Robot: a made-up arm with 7 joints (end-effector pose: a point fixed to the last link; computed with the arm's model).
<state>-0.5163 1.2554 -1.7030 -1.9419 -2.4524 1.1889 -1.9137</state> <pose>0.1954 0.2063 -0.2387 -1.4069 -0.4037 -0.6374</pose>
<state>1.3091 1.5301 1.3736 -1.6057 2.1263 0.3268 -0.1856</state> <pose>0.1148 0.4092 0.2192 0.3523 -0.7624 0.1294</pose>
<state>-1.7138 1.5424 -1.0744 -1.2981 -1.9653 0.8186 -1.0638</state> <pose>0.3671 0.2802 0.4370 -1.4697 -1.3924 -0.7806</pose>
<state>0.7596 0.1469 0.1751 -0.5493 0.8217 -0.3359 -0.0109</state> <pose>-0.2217 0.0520 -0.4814 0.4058 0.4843 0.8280</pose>
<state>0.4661 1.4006 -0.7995 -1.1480 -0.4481 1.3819 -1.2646</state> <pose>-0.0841 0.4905 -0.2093 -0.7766 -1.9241 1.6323</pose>
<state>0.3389 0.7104 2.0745 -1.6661 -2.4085 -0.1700 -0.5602</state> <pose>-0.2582 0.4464 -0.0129 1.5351 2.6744 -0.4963</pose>
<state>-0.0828 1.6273 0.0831 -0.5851 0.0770 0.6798 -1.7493</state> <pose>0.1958 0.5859 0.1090 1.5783 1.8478 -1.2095</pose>
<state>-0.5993 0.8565 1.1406 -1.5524 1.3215 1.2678 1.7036</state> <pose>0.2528 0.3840 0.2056 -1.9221 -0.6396 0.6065</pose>
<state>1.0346 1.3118 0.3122 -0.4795 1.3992 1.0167 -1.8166</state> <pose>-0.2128 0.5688 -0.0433 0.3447 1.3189 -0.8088</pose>
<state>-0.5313 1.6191 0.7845 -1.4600 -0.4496 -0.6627 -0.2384</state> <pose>0.2417 0.3891 0.3911 -2.6140 1.1386 0.0788</pose>
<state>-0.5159 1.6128 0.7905 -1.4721 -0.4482 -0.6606 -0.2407</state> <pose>0.2434 0.3887 0.3865 -2.6117 1.1405 0.0888</pose>
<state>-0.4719 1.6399 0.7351 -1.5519 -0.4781 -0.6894 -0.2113</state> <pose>0.2562 0.3718 0.3772 -2.5242 1.1226 0.3010</pose>
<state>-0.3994 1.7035 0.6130 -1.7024 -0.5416 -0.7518 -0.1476</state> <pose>0.2794 0.3410 0.3529 -2.3139 1.0869 0.7082</pose>
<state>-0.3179 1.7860 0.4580 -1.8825 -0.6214 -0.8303 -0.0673</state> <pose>0.3000 0.3118 0.3094 -2.0030 1.0396 1.1651</pose>
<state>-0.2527 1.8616 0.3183 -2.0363 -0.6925 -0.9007 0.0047</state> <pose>0.3064 0.2953 0.2641 -1.6905 0.9897 1.5198</pose>
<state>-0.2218 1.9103 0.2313 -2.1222 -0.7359 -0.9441 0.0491</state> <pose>0.3042 0.2897 0.2384 -1.4939 0.9500 1.7079</pose>
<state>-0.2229 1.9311 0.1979 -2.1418 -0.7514 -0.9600 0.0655</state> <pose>0.3026 0.2891 0.2344 -1.4366 0.9258 1.7650</pose>
